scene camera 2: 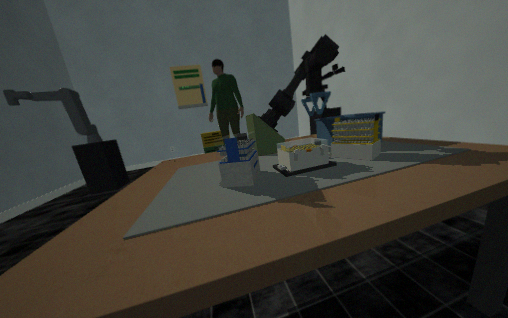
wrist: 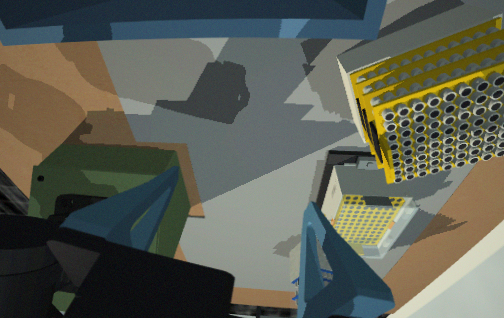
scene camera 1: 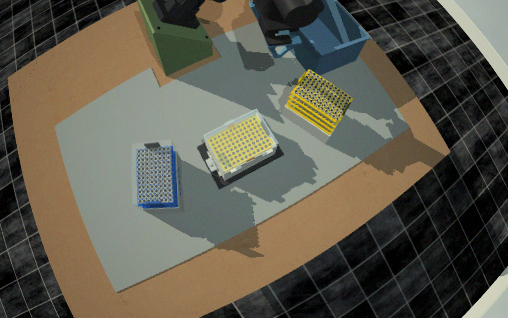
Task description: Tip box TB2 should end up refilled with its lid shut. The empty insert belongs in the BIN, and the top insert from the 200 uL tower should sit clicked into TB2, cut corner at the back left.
Labels:
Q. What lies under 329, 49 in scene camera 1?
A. A blue bin.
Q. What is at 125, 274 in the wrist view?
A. My gripper.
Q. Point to a blue bin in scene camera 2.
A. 324, 126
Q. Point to a tip box TB2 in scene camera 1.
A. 240, 146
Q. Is my gripper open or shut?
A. Open.

